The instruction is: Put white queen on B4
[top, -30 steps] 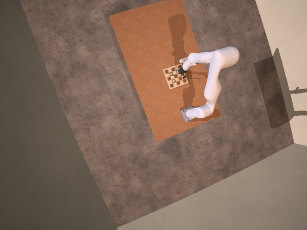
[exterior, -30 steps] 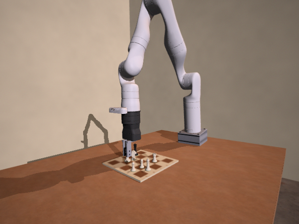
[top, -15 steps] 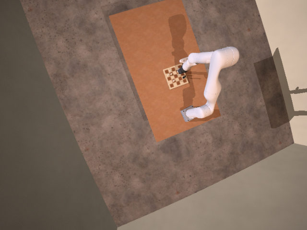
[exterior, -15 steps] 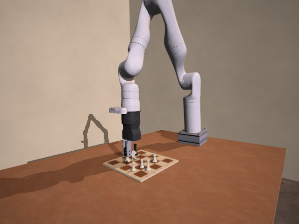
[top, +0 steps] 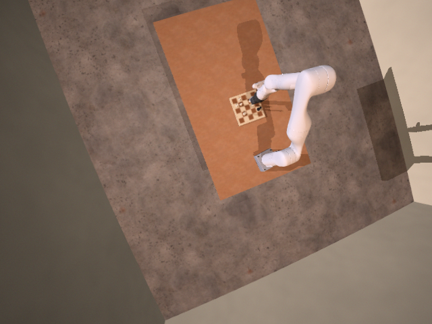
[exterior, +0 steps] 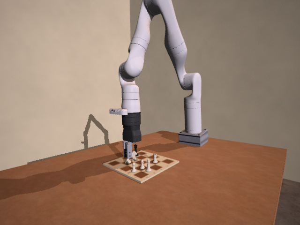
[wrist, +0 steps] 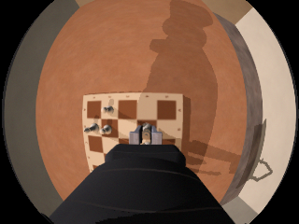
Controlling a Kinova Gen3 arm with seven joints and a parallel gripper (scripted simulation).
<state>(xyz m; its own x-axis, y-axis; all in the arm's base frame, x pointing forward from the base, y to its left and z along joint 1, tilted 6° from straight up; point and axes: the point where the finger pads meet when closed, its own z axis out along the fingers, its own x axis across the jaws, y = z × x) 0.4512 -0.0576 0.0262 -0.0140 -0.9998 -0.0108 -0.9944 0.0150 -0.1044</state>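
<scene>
My gripper is now 40 mm past the chessboard, 40 mm to the right of it and 40 mm above it. The rest, counted from my hand: white piece: 70 mm behind, 80 mm to the left, 20 mm below; black piece: 80 mm behind, 40 mm to the right, 10 mm below.
</scene>
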